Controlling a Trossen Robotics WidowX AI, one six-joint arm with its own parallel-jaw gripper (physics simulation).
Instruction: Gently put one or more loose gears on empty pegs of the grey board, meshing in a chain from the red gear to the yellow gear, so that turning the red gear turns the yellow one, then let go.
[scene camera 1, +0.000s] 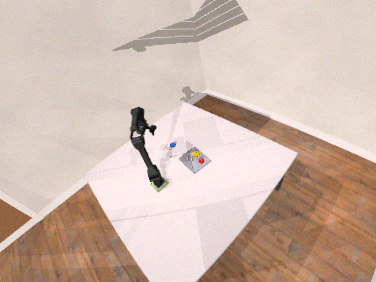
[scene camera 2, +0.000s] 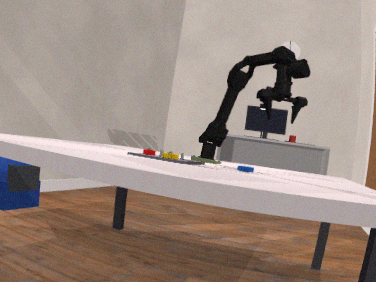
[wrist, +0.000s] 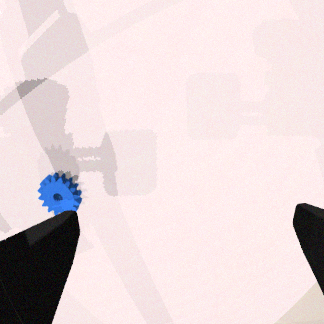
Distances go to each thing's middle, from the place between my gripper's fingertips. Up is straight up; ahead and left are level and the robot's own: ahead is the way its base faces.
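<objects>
My gripper: 130 mm short of the blue gear (wrist: 58, 193), 90 mm to the left of it, 180 mm above it.
</objects>
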